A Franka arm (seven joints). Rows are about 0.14 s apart.
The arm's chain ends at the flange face. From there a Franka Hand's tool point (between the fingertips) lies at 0.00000 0.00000 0.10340 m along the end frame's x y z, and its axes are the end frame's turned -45 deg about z.
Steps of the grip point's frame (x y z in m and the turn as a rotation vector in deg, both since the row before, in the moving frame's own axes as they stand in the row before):
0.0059, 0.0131, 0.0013, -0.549, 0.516, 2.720
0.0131, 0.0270, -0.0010, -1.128, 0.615, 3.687
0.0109, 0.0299, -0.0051, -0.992, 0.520, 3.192
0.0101, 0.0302, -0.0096, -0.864, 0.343, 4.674
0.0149, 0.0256, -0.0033, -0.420, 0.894, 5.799
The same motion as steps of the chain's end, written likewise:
0.0121, 0.0050, 0.0013, -0.023, 0.753, 2.720
0.0262, 0.0091, -0.0010, -0.363, 1.232, 3.687
0.0269, 0.0128, -0.0051, -0.334, 1.069, 3.192
0.0270, 0.0135, -0.0096, -0.368, 0.853, 4.674
0.0269, 0.0081, -0.0033, 0.335, 0.929, 5.799

